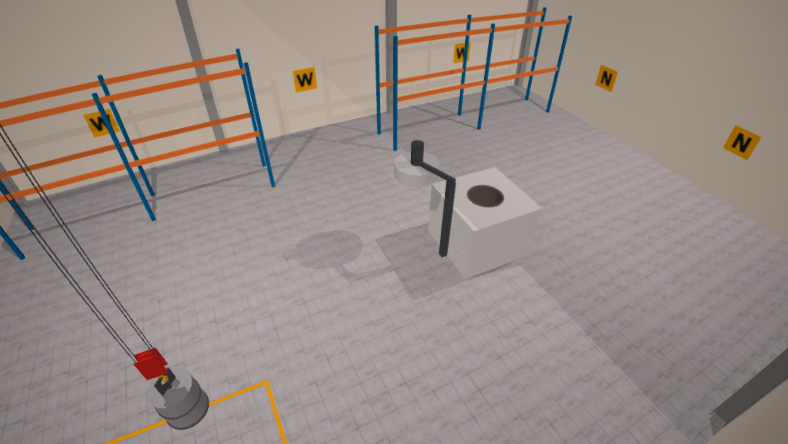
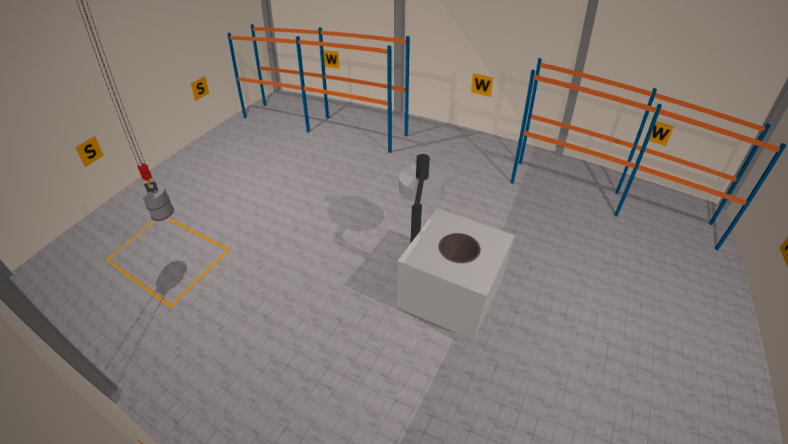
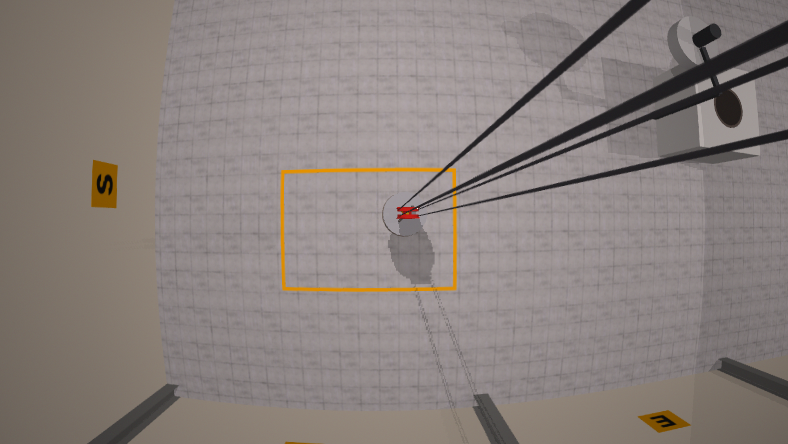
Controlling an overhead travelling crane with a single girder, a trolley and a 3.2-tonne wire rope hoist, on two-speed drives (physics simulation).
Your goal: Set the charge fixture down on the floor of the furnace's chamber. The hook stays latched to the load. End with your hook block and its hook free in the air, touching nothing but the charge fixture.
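Note:
The charge fixture (image 1: pixel 181 407) (image 2: pixel 159 206) (image 3: pixel 391 221), a grey cylinder with a dark lug on top, hangs upright in the air over the yellow-outlined floor area. Its shadow lies apart from it on the floor. My hook (image 1: pixel 163 379) (image 2: pixel 149 184), under the red hook block (image 1: pixel 149 364) (image 2: pixel 144 171) (image 3: pixel 408 212), is latched in the lug. The furnace (image 1: pixel 499 245) (image 2: pixel 441 292) (image 3: pixel 678 135) is a white block, far from the load, with a dark round opening (image 1: pixel 485 196) (image 2: pixel 459 248) (image 3: pixel 728 109) in its top. The chamber floor is hidden.
A pale round lid (image 1: pixel 412 177) (image 2: pixel 413 189) (image 3: pixel 677 45) is beside the furnace opening, on a black swing arm (image 1: pixel 447 220) (image 2: pixel 416 220). Blue and orange racks (image 1: pixel 395 99) (image 2: pixel 389 110) stand along the W wall. The yellow outline (image 1: pixel 237 392) (image 2: pixel 199 277) (image 3: pixel 282 231) lies near the S wall.

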